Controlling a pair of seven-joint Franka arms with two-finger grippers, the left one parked.
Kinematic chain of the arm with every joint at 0, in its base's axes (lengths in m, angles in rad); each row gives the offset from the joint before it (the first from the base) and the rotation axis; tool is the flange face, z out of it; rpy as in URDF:
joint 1: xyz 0 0 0.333 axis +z
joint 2: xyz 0 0 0 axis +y
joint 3: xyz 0 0 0.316 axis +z
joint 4: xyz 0.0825 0 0 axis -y
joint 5: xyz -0.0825 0 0.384 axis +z
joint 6: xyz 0 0 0 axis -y
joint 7: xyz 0.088 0 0 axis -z
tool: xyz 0 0 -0.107 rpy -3.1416 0 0
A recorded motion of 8 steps. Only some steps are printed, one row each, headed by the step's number.
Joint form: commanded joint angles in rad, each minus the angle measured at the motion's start. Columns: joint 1, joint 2, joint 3, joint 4, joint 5, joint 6, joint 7.
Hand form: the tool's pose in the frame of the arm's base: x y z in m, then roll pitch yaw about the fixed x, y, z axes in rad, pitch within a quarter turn. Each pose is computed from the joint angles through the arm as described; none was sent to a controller.
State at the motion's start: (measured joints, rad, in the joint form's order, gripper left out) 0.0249 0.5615 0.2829 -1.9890 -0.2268 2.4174 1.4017
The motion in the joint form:
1: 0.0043 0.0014 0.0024 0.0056 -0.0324 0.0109 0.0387
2: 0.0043 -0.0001 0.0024 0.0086 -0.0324 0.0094 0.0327
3: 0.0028 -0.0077 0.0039 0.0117 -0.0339 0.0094 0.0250
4: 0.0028 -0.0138 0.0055 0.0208 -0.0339 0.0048 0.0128
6: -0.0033 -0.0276 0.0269 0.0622 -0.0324 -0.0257 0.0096
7: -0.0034 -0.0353 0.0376 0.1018 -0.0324 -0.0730 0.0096
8: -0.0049 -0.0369 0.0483 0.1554 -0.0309 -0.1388 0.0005
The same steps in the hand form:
1: 0.5718 0.1828 0.1806 3.0586 0.0101 -0.9574
2: 0.5730 0.1829 0.1825 3.0612 0.0090 -0.9519
3: 0.5753 0.1830 0.1881 3.0707 0.0040 -0.9436
4: 0.5789 0.1841 0.1948 3.0801 -0.0004 -0.9314
6: 0.5903 0.1930 0.2181 3.1061 -0.0080 -0.9239
7: 0.5985 0.1981 0.2354 3.1055 -0.0141 -0.9218
8: 0.6085 0.2017 0.2536 3.0949 -0.0166 -0.9159

